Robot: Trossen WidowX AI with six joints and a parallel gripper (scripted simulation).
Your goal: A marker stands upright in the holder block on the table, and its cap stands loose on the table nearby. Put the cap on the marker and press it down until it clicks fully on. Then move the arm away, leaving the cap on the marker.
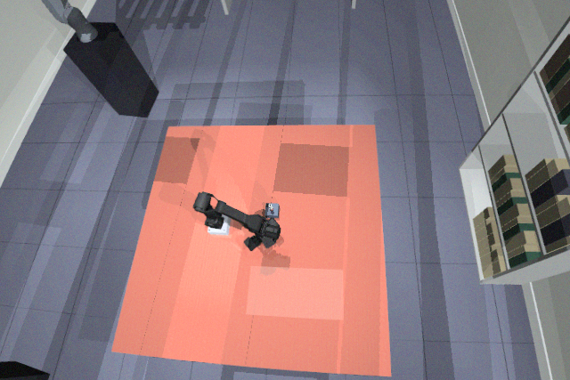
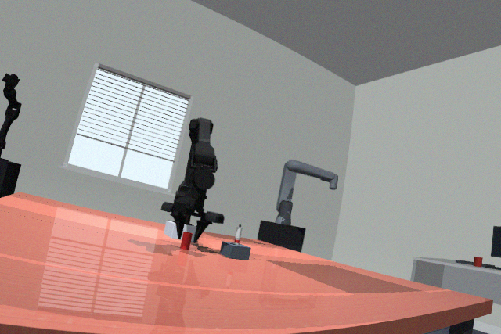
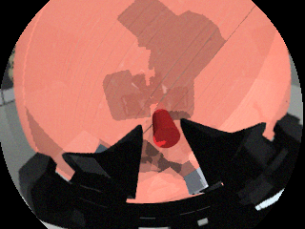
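Right now my gripper tip is right at the red marker cap. Round my gripper tip: grey holder block (10 mm ahead, 160 mm to the left, 10 mm below).
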